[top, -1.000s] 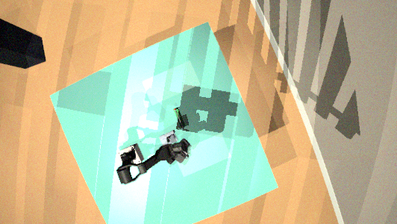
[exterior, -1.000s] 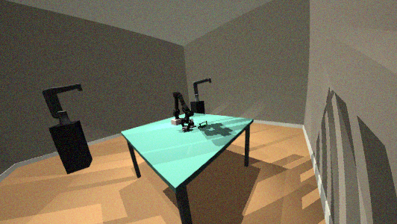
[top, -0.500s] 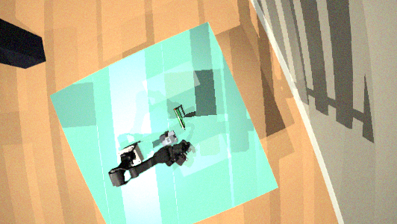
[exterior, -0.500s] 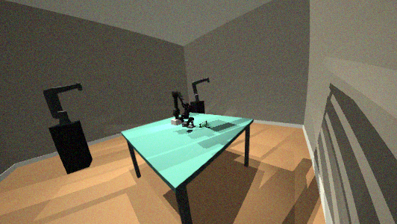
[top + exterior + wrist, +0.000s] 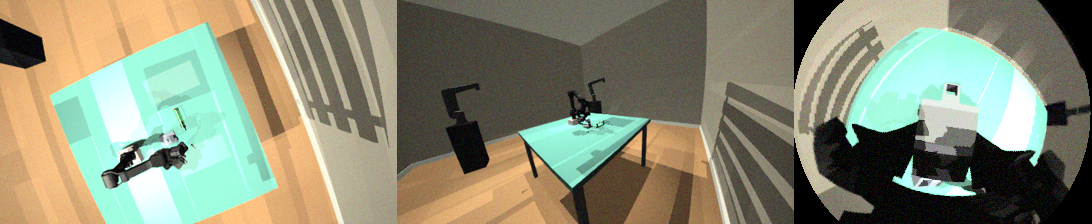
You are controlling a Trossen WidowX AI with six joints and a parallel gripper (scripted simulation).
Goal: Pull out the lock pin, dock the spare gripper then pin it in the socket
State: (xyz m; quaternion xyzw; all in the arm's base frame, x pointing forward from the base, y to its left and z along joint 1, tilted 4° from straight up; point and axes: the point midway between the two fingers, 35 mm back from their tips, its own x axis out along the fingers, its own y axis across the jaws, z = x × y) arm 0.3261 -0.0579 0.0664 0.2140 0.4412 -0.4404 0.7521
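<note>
Now: gripper tip 40 mm short of the green bar, 240 mm to the right of it and 100 mm above it. Also, from my gripper tip: spare gripper: 20 mm above; grey mount: 60 mm behind, 120 mm to the left, 70 mm below.
</note>
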